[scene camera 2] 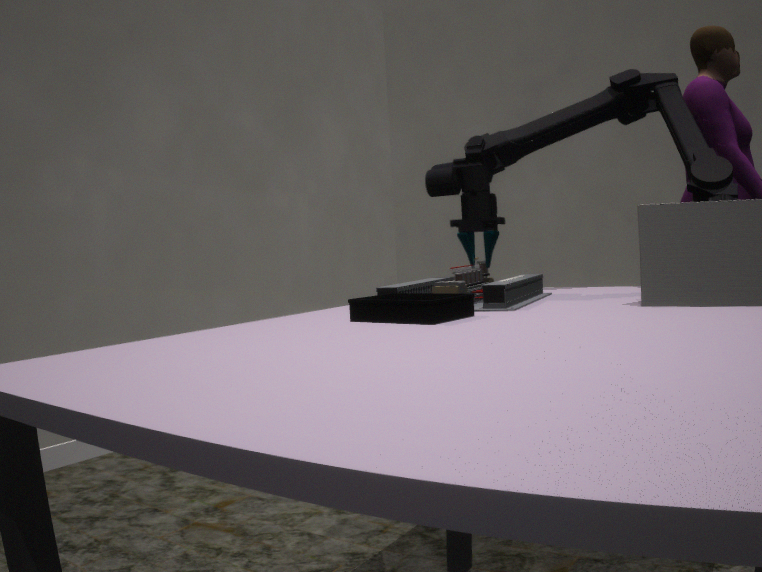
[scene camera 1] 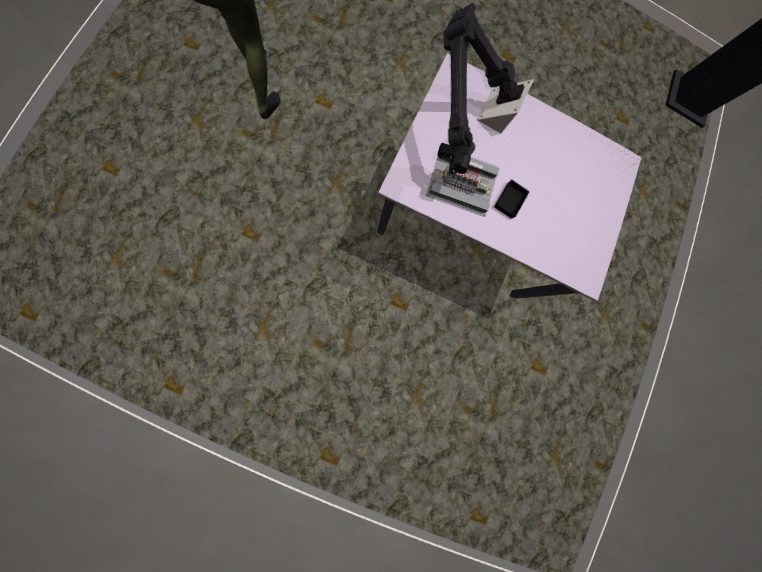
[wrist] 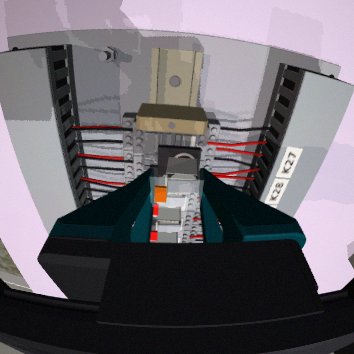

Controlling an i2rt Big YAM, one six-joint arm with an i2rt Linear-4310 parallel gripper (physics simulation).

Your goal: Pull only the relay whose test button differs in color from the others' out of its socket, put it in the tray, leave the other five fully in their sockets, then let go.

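Places are measured from the arm's base along level axes (x left, y ahead, z down), in metres.
Pixels of known places: gripper, fingertip midpoint: (scene camera 2: 480, 268) (scene camera 1: 452, 170) (wrist: 176, 176); arm's base at its link origin: (scene camera 2: 721, 241) (scene camera 1: 510, 95).
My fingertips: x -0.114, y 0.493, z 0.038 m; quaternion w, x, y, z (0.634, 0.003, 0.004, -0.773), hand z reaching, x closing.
Observation:
Ahead of a thing's pixels: the offset from my fingertips to its top centre. Level surfaces: height alone.
My gripper (scene camera 2: 481, 264) (wrist: 176, 176) is shut on the relay with the orange test button @(dx -0.003, dy +0.000, dz -0.021 m) (wrist: 160, 194), at the end of the row nearest the tan end bracket @(dx -0.024, dy +0.008, dz +0.021 m) (wrist: 171, 122). This relay (scene camera 2: 481, 268) stands higher than its neighbours at the fingertips, above the socket row. Whether its pins are fully clear of the socket is hidden. Relays with red test buttons @(dx +0.022, dy +0.003, dz -0.008 m) (wrist: 155, 209) @(dx +0.049, dy +0.000, dz -0.008 m) (wrist: 153, 235) sit lower, behind it in the row; the rest are hidden by the gripper. The black tray @(dx +0.340, dy -0.029, dz +0.026 m) (scene camera 1: 512, 198) (scene camera 2: 393, 310) stands on the table beside the panel.
The grey panel carries slotted wire ducts @(dx +0.090, dy +0.093, dz +0.019 m) (wrist: 30, 95) @(dx +0.068, dy -0.101, dz +0.019 m) (wrist: 312, 107) on both sides of the row, with red and black wires running to the sockets. Labels K27 and K28 are on one duct. The pink table @(dz +0.061 m) (scene camera 1: 553, 197) (scene camera 2: 369, 381) bears the panel. A person (scene camera 1: 257, 67) (scene camera 2: 713, 116) stands beyond the table.

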